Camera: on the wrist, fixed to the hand. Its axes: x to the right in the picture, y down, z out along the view.
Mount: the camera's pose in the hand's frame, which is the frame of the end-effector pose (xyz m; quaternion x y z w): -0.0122 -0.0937 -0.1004 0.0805 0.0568 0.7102 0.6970
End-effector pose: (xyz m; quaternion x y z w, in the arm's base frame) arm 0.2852 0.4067 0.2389 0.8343 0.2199 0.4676 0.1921
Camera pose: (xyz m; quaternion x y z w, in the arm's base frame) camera 0.1751 0.4893 0.2302 -0.7266 0.3907 -0.4921 0.2779
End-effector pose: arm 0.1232 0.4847 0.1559 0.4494 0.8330 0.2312 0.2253
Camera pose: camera 0.0103 0.4101 0.1824 -0.9098 -0.2929 -0.2796 0.0907
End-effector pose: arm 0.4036 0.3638 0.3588 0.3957 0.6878 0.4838 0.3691
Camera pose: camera 0.3017 0.2948 0.2966 -0.7666 -0.2583 -0.5665 0.1573
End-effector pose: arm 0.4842 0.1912 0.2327 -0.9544 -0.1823 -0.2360 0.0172
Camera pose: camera 0.3962 0.2625 0.3113 -0.7799 0.5327 -0.1918 0.2668
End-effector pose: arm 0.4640 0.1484 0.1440 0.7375 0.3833 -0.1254 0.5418
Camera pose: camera 0.3669 0.2442 0.1238 0.8370 -0.2359 0.3084 0.3856
